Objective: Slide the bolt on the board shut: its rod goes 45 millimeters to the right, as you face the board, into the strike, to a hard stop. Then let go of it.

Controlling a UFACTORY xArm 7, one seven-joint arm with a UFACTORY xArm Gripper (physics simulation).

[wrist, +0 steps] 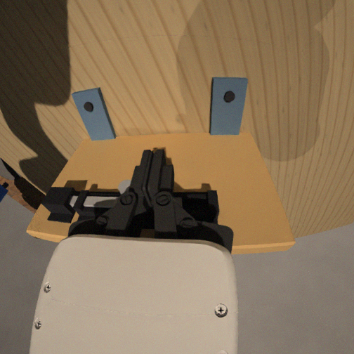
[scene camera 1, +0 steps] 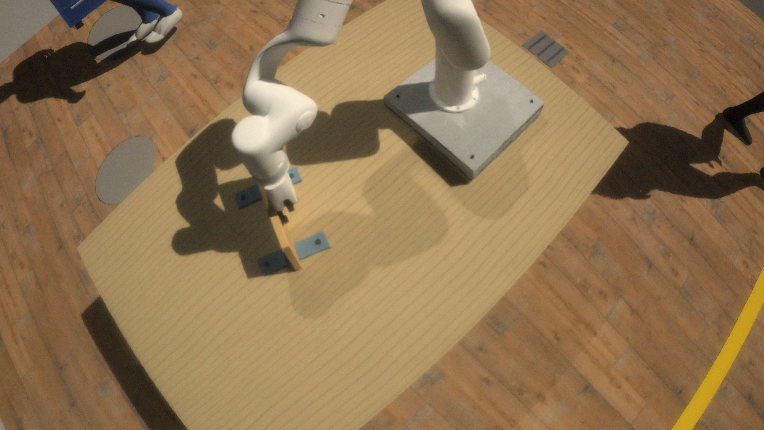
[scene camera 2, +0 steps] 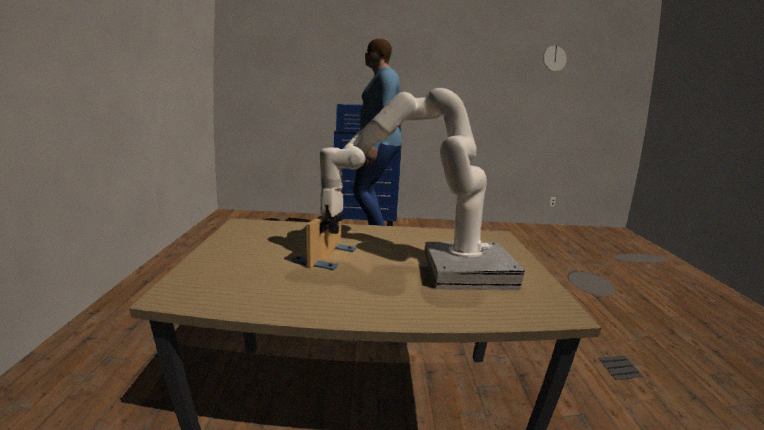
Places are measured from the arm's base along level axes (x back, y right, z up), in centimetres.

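Where they show: gripper, fingertip midpoint: [scene camera 1: 290, 200] [scene camera 2: 334, 233]; arm's base, origin of the base link: [scene camera 1: 453, 93] [scene camera 2: 465, 251].
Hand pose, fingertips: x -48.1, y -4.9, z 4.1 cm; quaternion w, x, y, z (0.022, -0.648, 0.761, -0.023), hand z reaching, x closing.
Each offset is from my fingertips to the centre of the thing. "*": to the spot under its first point. Level surfaces: height alone.
An upright orange board @[dx -4.1, dy +2.1, dz -1.9 cm] [scene camera 1: 287, 243] [scene camera 2: 315, 246] [wrist: 230, 170] carries the bolt on its face. In the wrist view a black strike block [wrist: 59, 201] sits at the left, which is the right as one faces the board. The silver rod [wrist: 100, 201] lies in black guides; silver also shows in the short gap beside the block. How deep it sits in the block is hidden. A grey round knob [wrist: 124, 187] shows just left of the fingers, partly covered. My gripper [scene camera 1: 284, 214] [scene camera 2: 329, 228] [wrist: 156, 161] is shut and empty, in front of the board; contact with the knob cannot be told.
Blue feet @[* dx -0.7, dy -7.8, dz -9.2 cm] [scene camera 1: 312, 245] [scene camera 2: 326, 264] [wrist: 228, 112] with dark screws hold the board on the wooden table @[dz -10.1 cm] [scene camera 1: 374, 320] [scene camera 2: 363, 315]. The arm's grey base plate [scene camera 1: 481, 130] [scene camera 2: 475, 264] stands on the same table. A person [scene camera 2: 387, 88] stands behind the table near a blue cabinet [scene camera 2: 386, 197].
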